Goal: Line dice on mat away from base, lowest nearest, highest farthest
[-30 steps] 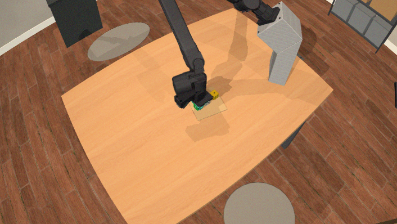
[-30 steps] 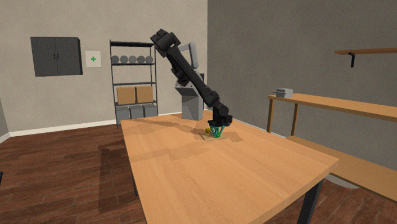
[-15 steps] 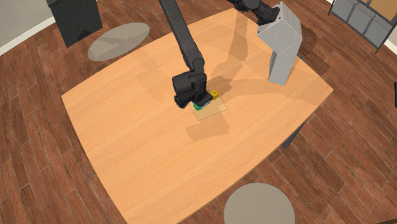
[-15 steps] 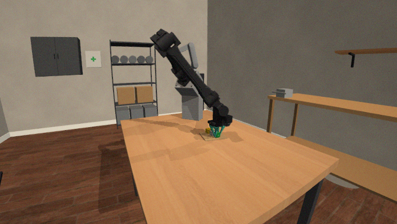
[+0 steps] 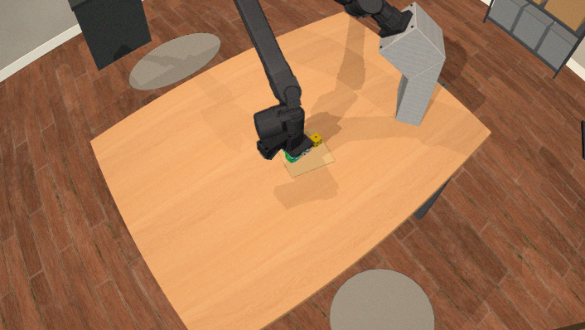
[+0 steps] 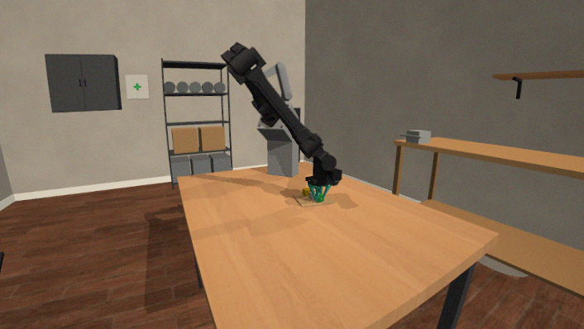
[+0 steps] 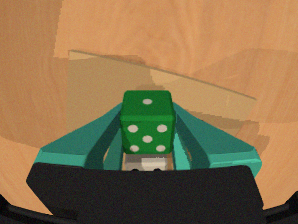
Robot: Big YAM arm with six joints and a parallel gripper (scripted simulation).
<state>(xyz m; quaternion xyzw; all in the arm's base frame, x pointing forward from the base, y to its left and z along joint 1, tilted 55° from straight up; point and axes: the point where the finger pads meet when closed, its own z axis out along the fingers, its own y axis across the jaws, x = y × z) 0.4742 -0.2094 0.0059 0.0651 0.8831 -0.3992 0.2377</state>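
Right now my hand is right at the green die. Round my hand: yellow die 9 cm behind, 3 cm to the left; then tan mat 4 cm behind, 2 cm to the left, 2 cm below; then white die 4 cm behind, 2 cm to the left.
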